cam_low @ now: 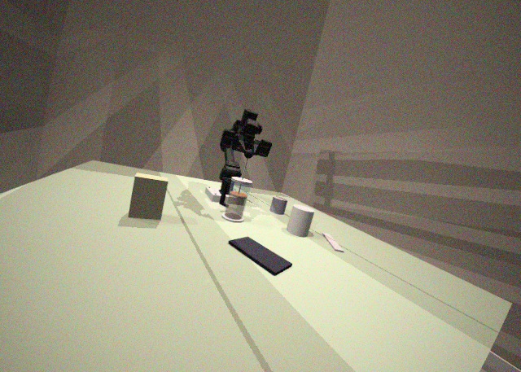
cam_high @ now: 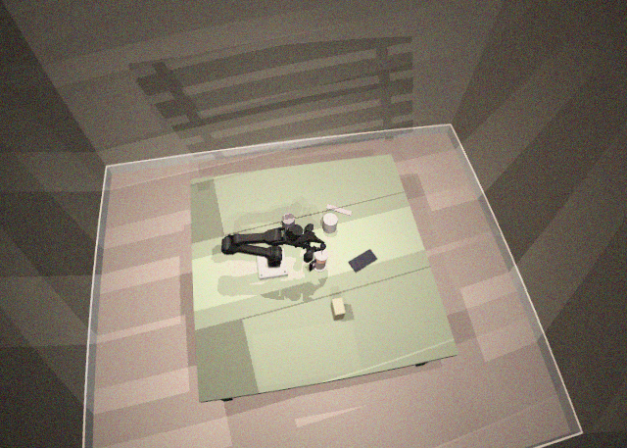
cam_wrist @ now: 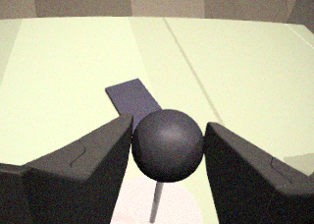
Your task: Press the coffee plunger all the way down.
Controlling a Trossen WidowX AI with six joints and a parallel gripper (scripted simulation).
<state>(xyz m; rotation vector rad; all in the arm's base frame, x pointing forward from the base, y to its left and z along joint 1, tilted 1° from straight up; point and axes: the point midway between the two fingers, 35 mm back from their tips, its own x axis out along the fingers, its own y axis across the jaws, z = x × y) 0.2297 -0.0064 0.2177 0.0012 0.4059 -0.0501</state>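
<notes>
My gripper tip is 120 mm above the coffee press, 20 mm past it and 10 mm to the left of it. The rest, counted from my gripper tip: dark flat slab 240 mm below, 230 mm ahead, 20 mm to the left.
</notes>
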